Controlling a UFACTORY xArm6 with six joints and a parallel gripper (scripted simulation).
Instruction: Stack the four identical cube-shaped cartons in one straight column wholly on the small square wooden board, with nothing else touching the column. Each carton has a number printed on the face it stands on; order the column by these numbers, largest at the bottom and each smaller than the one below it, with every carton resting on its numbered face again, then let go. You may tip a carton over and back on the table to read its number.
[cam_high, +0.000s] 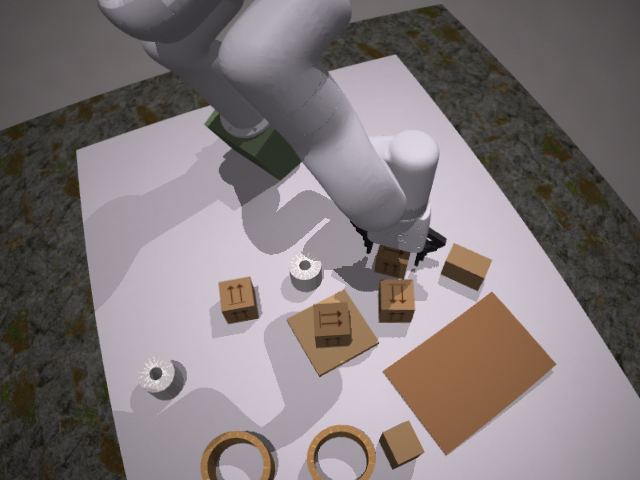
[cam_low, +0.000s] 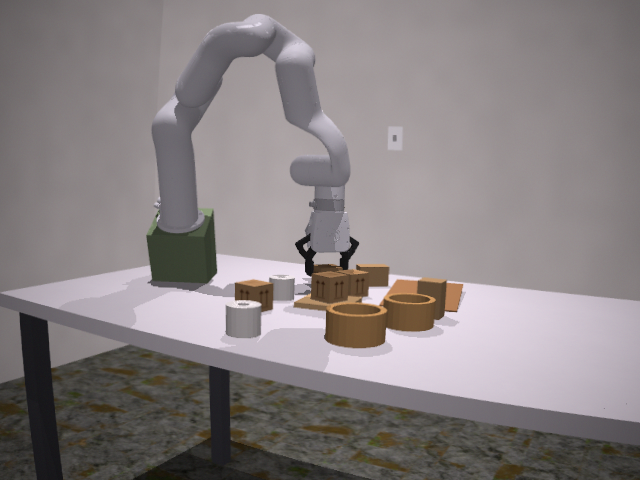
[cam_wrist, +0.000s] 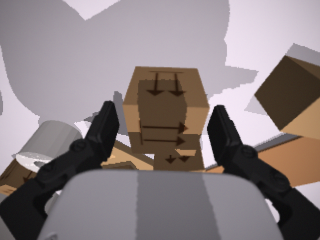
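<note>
Right now my hand is 20 mm above the carton. Also, from my hand: plain brown box (70 mm ahead, 120 mm to the left, 20 mm below).
</note>
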